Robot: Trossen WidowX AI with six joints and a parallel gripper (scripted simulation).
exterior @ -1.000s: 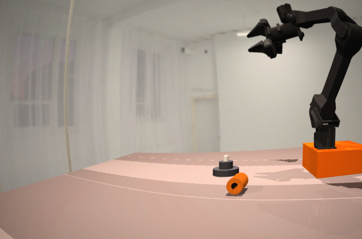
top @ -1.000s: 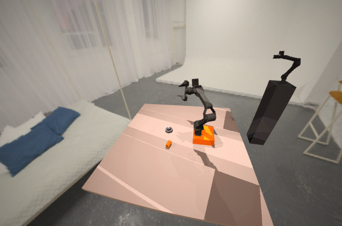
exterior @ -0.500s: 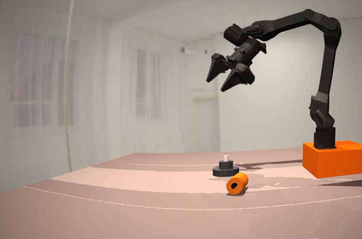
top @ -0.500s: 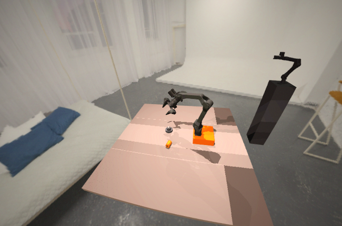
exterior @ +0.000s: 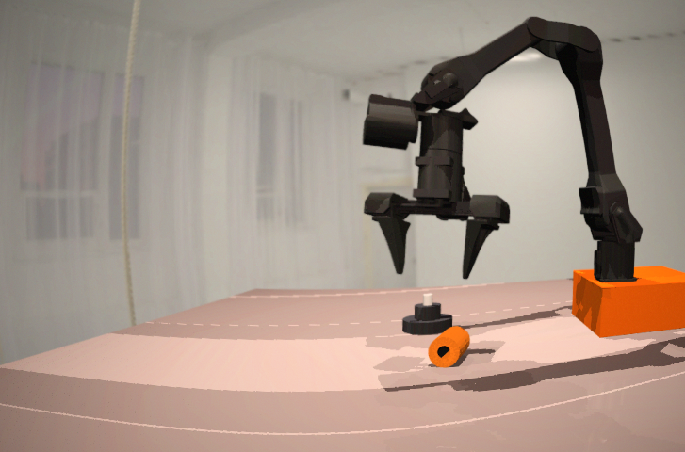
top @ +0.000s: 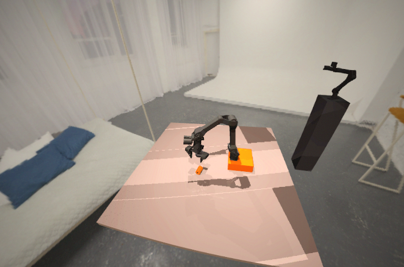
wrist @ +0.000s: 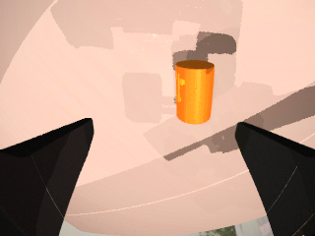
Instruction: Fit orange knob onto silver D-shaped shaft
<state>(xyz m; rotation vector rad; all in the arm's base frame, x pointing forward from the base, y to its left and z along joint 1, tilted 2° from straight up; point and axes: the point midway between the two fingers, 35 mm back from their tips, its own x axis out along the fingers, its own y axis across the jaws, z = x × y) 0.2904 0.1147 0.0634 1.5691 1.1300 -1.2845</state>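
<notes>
My gripper tip is now 90 mm above the orange knob, 30 mm past it and 10 mm to the right of it. Also, from my gripper tip: dark round pedestal 180 mm to the right, 80 mm below, 30 mm ahead.
</notes>
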